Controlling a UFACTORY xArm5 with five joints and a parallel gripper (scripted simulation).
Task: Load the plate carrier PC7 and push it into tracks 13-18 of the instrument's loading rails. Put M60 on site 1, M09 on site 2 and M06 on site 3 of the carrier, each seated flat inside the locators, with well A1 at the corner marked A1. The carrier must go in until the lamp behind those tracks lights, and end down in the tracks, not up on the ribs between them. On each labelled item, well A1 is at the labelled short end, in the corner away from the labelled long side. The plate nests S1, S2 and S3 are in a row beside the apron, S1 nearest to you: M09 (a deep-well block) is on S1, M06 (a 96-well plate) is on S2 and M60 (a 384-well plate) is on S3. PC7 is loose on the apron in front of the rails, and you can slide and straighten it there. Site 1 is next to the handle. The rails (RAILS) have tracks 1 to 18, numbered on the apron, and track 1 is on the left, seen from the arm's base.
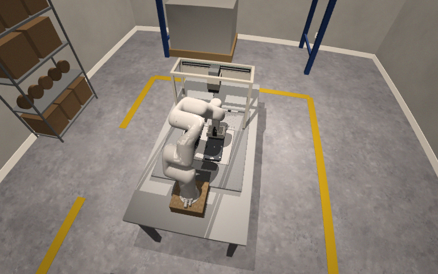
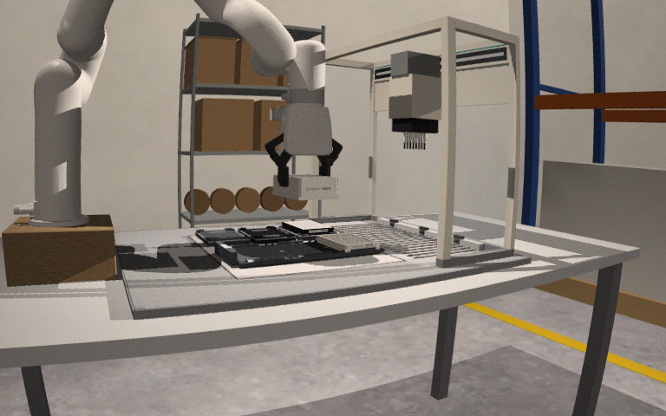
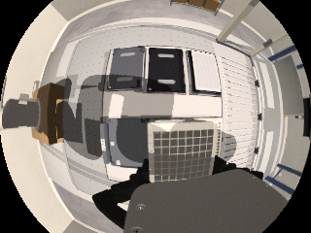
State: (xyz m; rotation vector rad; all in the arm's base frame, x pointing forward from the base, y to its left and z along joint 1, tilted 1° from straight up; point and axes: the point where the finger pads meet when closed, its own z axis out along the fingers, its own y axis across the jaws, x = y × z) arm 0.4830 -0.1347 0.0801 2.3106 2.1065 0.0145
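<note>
My hand is 1 cm past the carrier PC7 and 13 cm above it. The rest, counted from my hand: plate nest S2: 1 cm ahead, 20 cm to the left, 14 cm below; dark nest S1: 9 cm behind, 22 cm to the left, 14 cm below; 96-well plate M06: 10 cm ahead, 1 cm to the right, 13 cm below.
</note>
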